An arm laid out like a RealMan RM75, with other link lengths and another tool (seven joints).
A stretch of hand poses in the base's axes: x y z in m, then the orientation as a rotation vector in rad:
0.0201, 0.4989, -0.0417, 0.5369, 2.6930, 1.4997
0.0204, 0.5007, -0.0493, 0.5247, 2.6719, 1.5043
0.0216, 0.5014, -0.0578, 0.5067, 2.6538, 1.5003
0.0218, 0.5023, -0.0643, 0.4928, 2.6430, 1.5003
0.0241, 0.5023, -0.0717, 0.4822, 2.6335, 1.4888
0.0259, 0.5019, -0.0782, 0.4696, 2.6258, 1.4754
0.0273, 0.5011, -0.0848, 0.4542, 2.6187, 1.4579
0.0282, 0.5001, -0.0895, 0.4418, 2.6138, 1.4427
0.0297, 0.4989, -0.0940, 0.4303, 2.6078, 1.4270
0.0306, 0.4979, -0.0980, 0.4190, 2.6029, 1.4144
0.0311, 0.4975, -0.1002, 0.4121, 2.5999, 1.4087
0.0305, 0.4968, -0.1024, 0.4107, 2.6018, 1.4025
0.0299, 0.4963, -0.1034, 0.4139, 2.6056, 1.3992
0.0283, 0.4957, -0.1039, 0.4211, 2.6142, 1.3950
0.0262, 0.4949, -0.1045, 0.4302, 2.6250, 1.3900
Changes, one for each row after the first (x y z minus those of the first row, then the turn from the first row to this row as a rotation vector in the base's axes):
0.0003, 0.0018, -0.0076, 0.0059, -0.0198, -0.0042
0.0015, 0.0025, -0.0161, 0.0058, -0.0426, -0.0059
0.0017, 0.0034, -0.0226, 0.0072, -0.0569, -0.0048
0.0040, 0.0034, -0.0300, 0.0011, -0.0722, -0.0072
0.0058, 0.0030, -0.0365, -0.0066, -0.0877, -0.0081
0.0072, 0.0022, -0.0431, -0.0172, -0.1052, -0.0082
0.0081, 0.0012, -0.0478, -0.0267, -0.1190, -0.0080
0.0096, 0.0000, -0.0523, -0.0363, -0.1333, -0.0088
0.0105, -0.0010, -0.0563, -0.0441, -0.1457, -0.0084
0.0110, -0.0014, -0.0585, -0.0475, -0.1527, -0.0076
0.0104, -0.0021, -0.0607, -0.0520, -0.1537, -0.0073
0.0098, -0.0026, -0.0617, -0.0547, -0.1504, -0.0077
0.0082, -0.0032, -0.0622, -0.0586, -0.1419, -0.0079
0.0061, -0.0040, -0.0628, -0.0634, -0.1311, -0.0080

